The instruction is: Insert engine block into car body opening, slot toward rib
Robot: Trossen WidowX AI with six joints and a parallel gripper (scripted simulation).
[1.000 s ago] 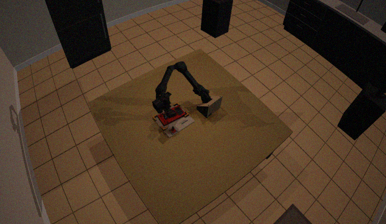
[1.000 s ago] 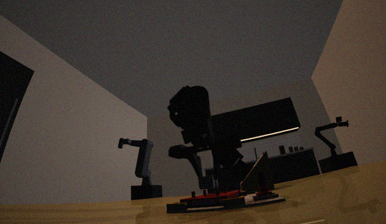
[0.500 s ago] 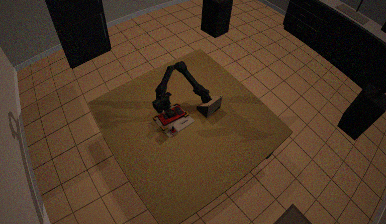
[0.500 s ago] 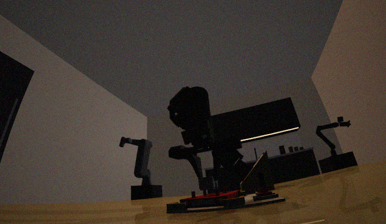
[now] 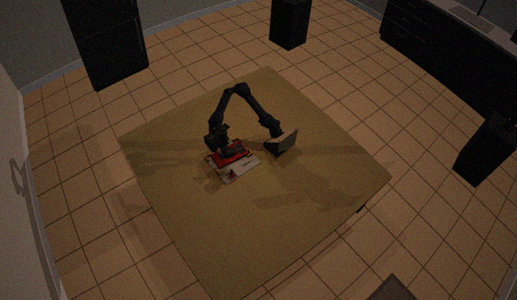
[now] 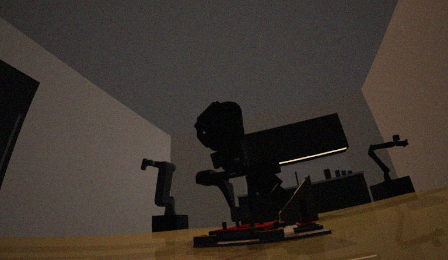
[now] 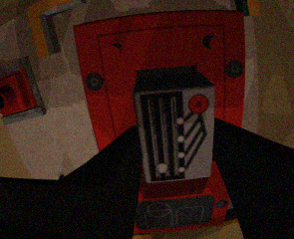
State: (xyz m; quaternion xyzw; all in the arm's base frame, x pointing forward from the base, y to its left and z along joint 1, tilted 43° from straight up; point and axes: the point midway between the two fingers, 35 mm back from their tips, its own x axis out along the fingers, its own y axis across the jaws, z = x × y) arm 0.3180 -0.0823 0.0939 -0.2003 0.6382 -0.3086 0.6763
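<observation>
The engine block is 10 mm below my gripper tip. Also, from my gripper tip: grey baseplate 20 mm behind, 30 mm to the left, 50 mm below.
</observation>
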